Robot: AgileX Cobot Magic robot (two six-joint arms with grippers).
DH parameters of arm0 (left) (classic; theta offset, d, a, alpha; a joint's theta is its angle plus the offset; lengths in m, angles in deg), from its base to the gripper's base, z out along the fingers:
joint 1: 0 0.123 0 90
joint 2: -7.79 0 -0.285 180
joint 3: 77.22 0 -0.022 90
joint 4: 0 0.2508 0 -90
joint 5: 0 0 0.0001 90
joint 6: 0 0.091 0 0
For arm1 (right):
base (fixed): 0 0 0 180
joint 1: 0 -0.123 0 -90
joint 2: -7.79 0 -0.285 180
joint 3: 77.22 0 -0.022 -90
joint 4: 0 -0.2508 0 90
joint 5: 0 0 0.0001 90
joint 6: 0 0.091 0 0
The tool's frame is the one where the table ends.
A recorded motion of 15 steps. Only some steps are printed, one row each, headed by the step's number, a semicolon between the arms.
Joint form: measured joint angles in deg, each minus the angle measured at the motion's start. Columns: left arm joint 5, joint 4, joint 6, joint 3, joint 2, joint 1; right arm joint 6, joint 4, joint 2, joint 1, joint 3, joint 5.
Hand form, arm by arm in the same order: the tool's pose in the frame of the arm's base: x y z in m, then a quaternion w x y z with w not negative. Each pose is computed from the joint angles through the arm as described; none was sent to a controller.
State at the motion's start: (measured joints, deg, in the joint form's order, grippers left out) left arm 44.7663 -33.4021 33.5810 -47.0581 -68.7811 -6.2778; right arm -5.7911 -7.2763 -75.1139 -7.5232 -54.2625 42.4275
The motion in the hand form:
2: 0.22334 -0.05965 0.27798 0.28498 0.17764 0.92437 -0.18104; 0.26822 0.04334 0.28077 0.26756 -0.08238 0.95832 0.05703
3: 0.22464 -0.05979 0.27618 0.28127 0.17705 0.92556 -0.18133; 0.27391 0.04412 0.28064 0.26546 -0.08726 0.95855 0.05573
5: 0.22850 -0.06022 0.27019 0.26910 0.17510 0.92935 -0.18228; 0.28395 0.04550 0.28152 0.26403 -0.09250 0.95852 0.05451
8: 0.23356 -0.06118 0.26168 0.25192 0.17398 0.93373 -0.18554; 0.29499 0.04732 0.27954 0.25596 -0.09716 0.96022 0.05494
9: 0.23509 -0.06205 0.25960 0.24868 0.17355 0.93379 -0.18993; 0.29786 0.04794 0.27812 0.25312 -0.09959 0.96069 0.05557
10: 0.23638 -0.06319 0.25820 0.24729 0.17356 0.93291 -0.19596; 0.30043 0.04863 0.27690 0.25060 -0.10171 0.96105 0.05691
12: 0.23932 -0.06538 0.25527 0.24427 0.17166 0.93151 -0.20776; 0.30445 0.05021 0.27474 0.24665 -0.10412 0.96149 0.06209
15: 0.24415 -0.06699 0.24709 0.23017 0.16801 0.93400 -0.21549; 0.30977 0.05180 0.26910 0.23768 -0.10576 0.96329 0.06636
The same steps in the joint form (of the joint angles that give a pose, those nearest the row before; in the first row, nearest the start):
2: -0.12 0.40 -0.12 -0.18 -0.49 0.00; -0.52 -0.03 -2.56 0.00 -2.21 0.18
3: -0.12 0.40 -0.11 -0.19 -0.97 0.00; -1.08 -0.03 -3.81 0.00 -3.38 0.39
5: -0.12 0.40 -0.12 -0.20 -2.45 0.00; -1.67 -0.04 -5.88 0.00 -5.60 0.74
8: 0.00 0.05 0.27 -0.19 -4.54 0.00; -2.29 -0.26 -8.45 0.00 -7.88 1.45
9: 0.00 -0.70 0.80 -0.19 -5.14 0.00; -2.69 -0.47 -9.18 0.00 -8.37 1.57
10: 0.00 -1.78 1.58 -0.19 -5.63 0.00; -3.10 -0.77 -9.83 0.00 -8.82 1.68
12: -0.04 -3.87 2.90 -0.24 -6.68 0.00; -3.89 -1.70 -10.88 0.00 -9.49 1.82
15: -0.04 -5.08 3.67 -0.24 -8.75 0.00; -4.54 -2.48 -12.48 0.00 -10.08 1.91

